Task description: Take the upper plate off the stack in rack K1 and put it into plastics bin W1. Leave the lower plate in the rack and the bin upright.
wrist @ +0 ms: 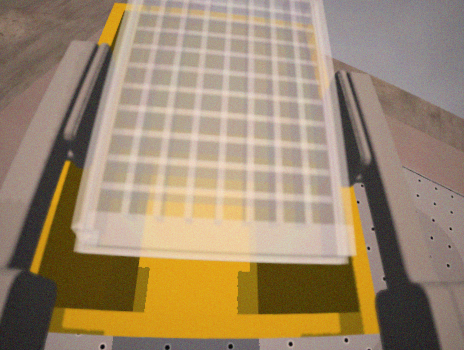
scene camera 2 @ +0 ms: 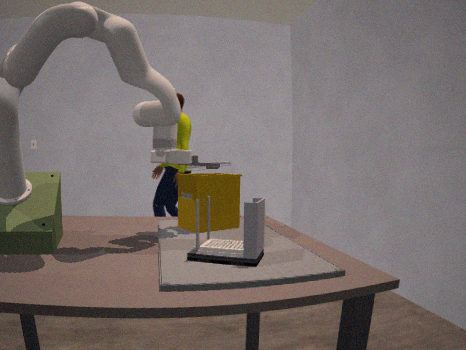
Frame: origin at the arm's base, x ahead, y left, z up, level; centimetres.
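Seen in the pictures: hand, tool point: [wrist: 224,113] [scene camera 2: 204,165]; arm's base, link origin: [scene camera 2: 12,191].
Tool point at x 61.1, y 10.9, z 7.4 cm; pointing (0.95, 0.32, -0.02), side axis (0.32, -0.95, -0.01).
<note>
Pixels of each thing's middle, then the offset from my tool point to it. Level surfaces: height alone.
- clear gridded plate, body centre: [wrist: 224,84] [scene camera 2: 208,165] dx +1.4, dy +0.5, dz -0.1 cm
- yellow plastics bin W1, body centre: [wrist: 203,197] [scene camera 2: 208,201] dx +1.7, dy +1.0, dz -11.8 cm
- Rack K1, body centre: [scene camera 2: 226,229] dx -3.7, dy -35.9, dz -13.9 cm
- lower plate, body centre: [scene camera 2: 230,247] dx -2.9, dy -36.5, dz -18.1 cm
- grey perforated board, surface height: dz -20.8 cm
- brown table, surface height: dz -22.1 cm
My gripper [scene camera 2: 215,164] [wrist: 221,102] is shut on a clear gridded plate [wrist: 215,237], held roughly level between the two fingers. In the scene view they are just above the open top of the yellow plastics bin W1 [scene camera 2: 210,202] [wrist: 195,290]. In the wrist view the bin's walls show below and around the plate, and the bin's inside shows through it. The bin stands upright. Rack K1 [scene camera 2: 254,230], with a dark base, a tall grey corner piece and two thin posts, stands in front of the bin. The lower plate [scene camera 2: 225,244], white and gridded, lies in the rack.
Bin and rack stand on a grey perforated board [scene camera 2: 300,267] [wrist: 435,215] on the brown table [scene camera 2: 100,285]. A green block [scene camera 2: 35,210] under the arm's base is at the left. A person in a yellow top [scene camera 2: 184,132] stands behind the table, near the arm and bin.
</note>
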